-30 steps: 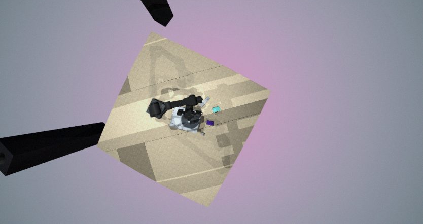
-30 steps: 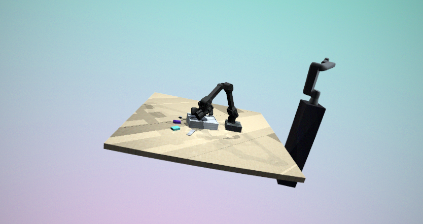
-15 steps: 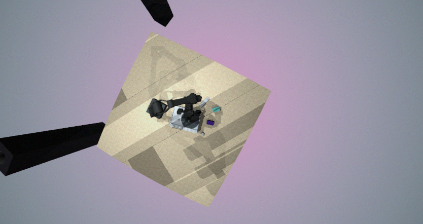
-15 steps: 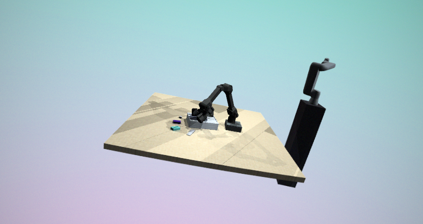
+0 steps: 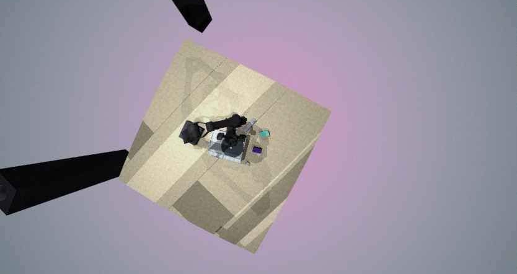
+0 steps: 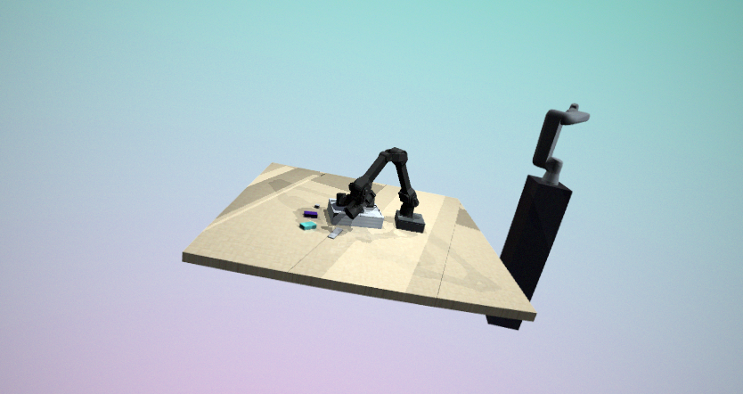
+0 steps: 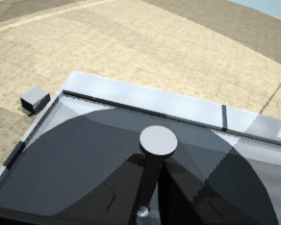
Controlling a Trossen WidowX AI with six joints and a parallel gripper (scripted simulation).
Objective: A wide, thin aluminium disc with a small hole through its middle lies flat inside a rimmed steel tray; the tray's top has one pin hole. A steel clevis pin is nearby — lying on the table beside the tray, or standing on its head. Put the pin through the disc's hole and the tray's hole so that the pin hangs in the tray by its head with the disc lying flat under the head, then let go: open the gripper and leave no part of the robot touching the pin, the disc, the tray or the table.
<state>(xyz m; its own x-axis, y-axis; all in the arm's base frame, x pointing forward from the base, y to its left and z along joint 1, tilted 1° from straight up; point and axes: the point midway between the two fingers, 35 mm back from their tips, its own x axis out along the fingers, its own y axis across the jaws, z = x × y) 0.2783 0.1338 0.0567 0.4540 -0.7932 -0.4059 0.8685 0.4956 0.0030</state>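
Now: gripper tip 10 mm above the steel clevis pin. From my gripper tip the other things lie so: small grey piece: 160 mm ahead, 80 mm below, 50 mm to the right; steel tray: 50 mm below, 40 mm behind, 10 mm to the right; dark aluminium disc: 30 mm below, 10 mm to the left.
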